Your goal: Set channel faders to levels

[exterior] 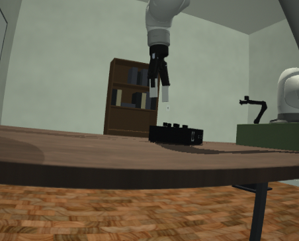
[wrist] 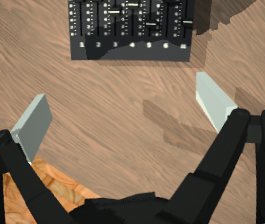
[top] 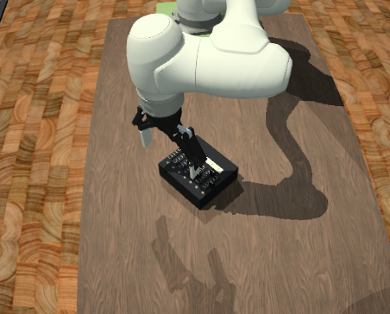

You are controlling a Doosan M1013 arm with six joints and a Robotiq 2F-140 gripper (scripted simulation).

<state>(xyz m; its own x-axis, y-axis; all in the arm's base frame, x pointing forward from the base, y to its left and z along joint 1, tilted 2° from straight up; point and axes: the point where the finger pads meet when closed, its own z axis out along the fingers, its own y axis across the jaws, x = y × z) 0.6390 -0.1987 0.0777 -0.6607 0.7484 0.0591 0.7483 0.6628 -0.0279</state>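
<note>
Right now the master fader is 3 cm ahead of my hand, 10 cm to the left of it and 10 cm below it.
</note>
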